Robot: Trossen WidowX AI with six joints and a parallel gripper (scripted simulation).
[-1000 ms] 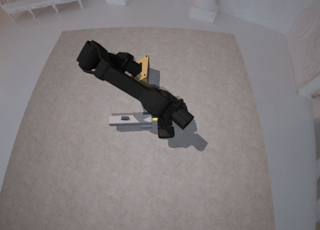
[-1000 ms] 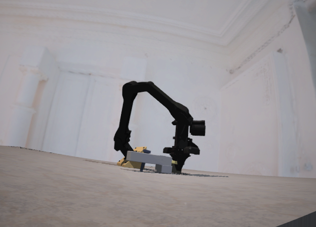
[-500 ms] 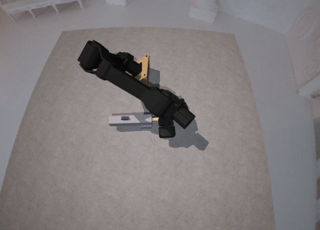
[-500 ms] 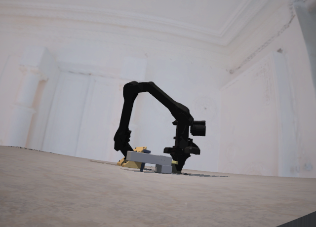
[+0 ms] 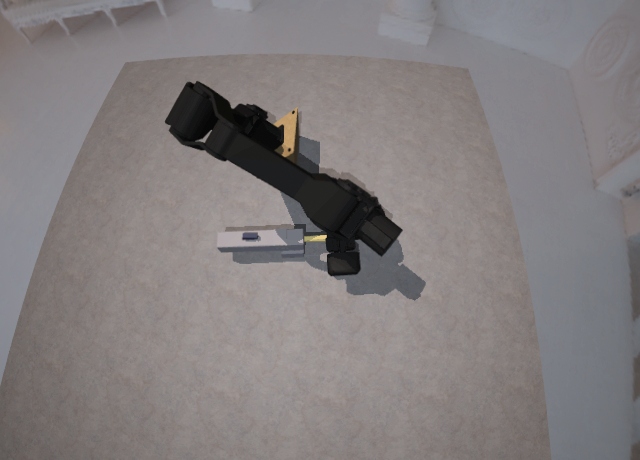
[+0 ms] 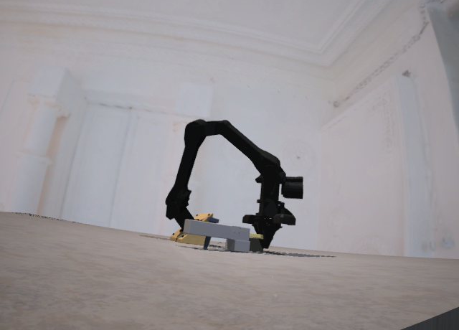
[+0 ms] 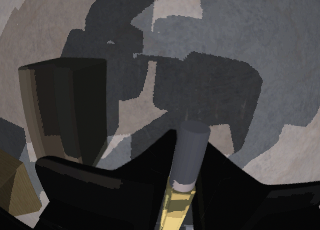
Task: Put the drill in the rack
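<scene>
Now: gripper tip 40 mm to the left of the drill and 40 mm below it. Also, from my gripper tip: rack: 70 mm behind, 10 mm to the left, 10 mm above; then blue key: 190 mm to the right, 40 mm above; then grey block: 160 mm to the right, 30 mm above.
</scene>
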